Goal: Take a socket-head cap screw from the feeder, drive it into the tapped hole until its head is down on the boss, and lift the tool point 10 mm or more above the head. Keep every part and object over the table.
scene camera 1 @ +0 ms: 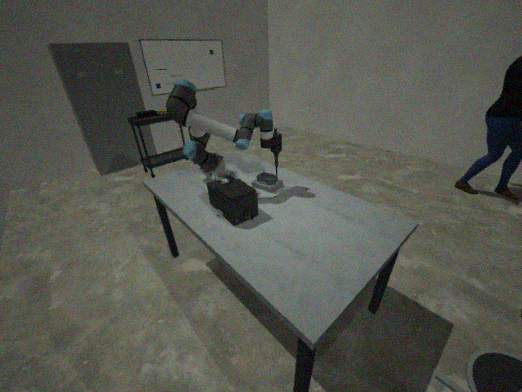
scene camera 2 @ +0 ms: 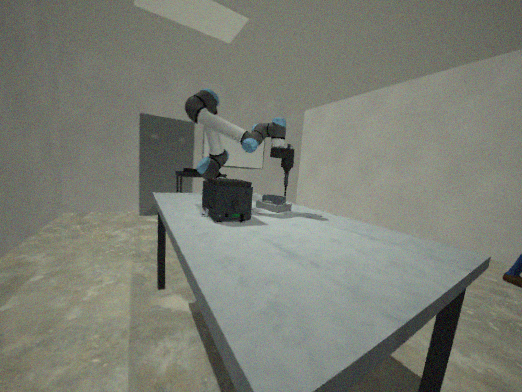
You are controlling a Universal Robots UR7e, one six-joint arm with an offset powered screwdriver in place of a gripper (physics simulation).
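Note:
My screwdriver point(scene camera 1: 276, 170) point(scene camera 2: 285, 192) points straight down, its tip at the right rear edge of a grey block point(scene camera 1: 267, 187) point(scene camera 2: 273, 206) with a darker raised part on top. Whether the tip touches the block, and whether a screw is on the bit, is too small to tell. A large black box point(scene camera 1: 233, 201) point(scene camera 2: 227, 201), which looks like the feeder, stands on the table to the left of the block and nearer the cameras. The screw, the tapped hole and the boss cannot be made out in either view.
The arm's base stands on the far part of the table point(scene camera 1: 310, 260) point(scene camera 2: 310, 280), behind the black box. A dark cart point(scene camera 1: 148, 120) stands beyond the table's far left corner. A person point(scene camera 1: 500, 135) is on the floor at the right, away from the table.

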